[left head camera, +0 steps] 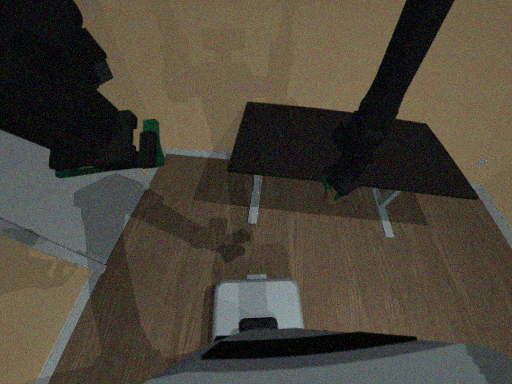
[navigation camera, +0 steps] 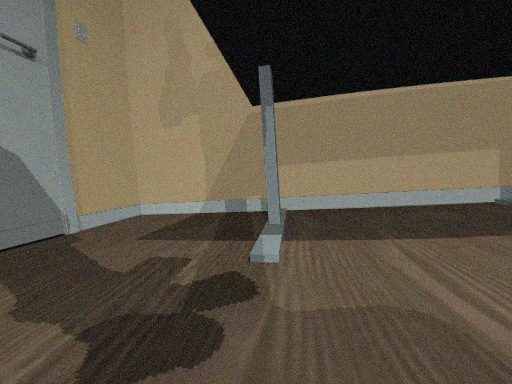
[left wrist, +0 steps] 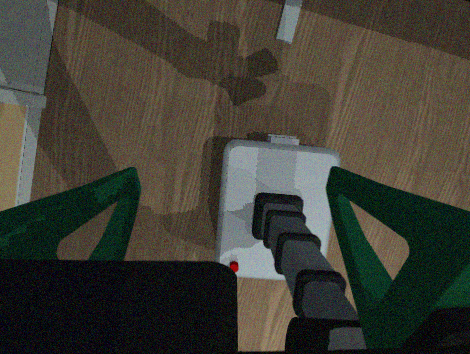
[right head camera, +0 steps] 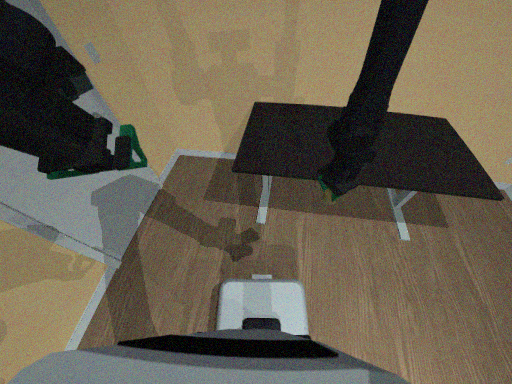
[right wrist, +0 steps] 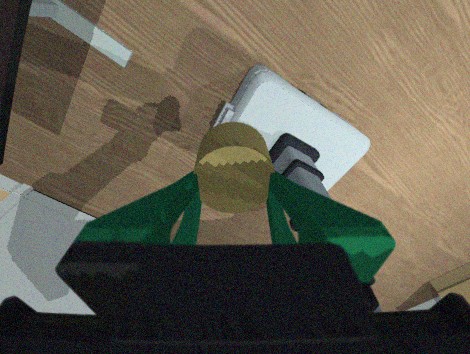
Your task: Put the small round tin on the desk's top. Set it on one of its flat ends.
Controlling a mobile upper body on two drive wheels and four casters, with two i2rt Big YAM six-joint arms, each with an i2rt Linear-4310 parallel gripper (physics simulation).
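Frame: origin at the left arm's base, x ahead, y left, z up, level; metres.
Where they show: left gripper, fingertip midpoint: (left head camera: 135, 164) (left wrist: 233, 177) (right head camera: 122, 166); right gripper, fingertip midpoint: (left head camera: 331, 196) (right head camera: 329, 196) (right wrist: 233, 177).
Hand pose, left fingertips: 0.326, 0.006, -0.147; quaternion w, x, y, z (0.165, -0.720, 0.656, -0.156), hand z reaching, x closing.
Note:
After its pixels a point has its place, as x, y, z.
The small round tin (right wrist: 233, 192) {0.441, -0.457, -0.408}, olive-yellow, is between the right fingers in the right wrist view, with floor behind it. My right gripper (left head camera: 332, 192) {0.441, -0.459, -0.422} (right head camera: 327, 190) {0.441, -0.459, -0.422} (right wrist: 233, 177) {0.441, -0.459, -0.422} is shut on it; in the head views the tin is mostly hidden by the gripper. The desk (left head camera: 280, 135) {1.114, -0.399, -0.690} (right head camera: 290, 135) {1.106, -0.424, -0.690} (navigation camera: 375, 45) {1.055, -0.673, -0.715} has a dark top. In both head views the right forearm crosses the top and the fingertips show at its near edge. In the right wrist view the desk (right wrist: 9, 75) {0.779, -0.294, -0.696} shows at the left edge, apart from the tin. My left gripper (left head camera: 110, 169) (right head camera: 92, 172) (left wrist: 233, 177) {0.326, 0.006, -0.147} is open and empty, left of the desk.
Pale desk legs (left head camera: 255, 200) (right head camera: 265, 200) (navigation camera: 270, 160) {1.130, -0.254, -1.110} stand under the top. My white base (left head camera: 227, 305) {0.173, -0.048, -1.150} (right head camera: 232, 305) {0.166, -0.053, -1.150} (left wrist: 240, 175) {0.172, -0.045, -1.150} (right wrist: 325, 120) {-0.020, -0.451, -1.150} is in front of the desk. A grey door (left head camera: 30, 160) {0.747, 0.943, -0.513} (navigation camera: 25, 100) {1.127, 0.881, -0.729} is at the left. Tan walls (left head camera: 200, 30) {1.656, 0.130, -0.217} (navigation camera: 100, 150) {1.488, 0.843, -0.923} stand behind.

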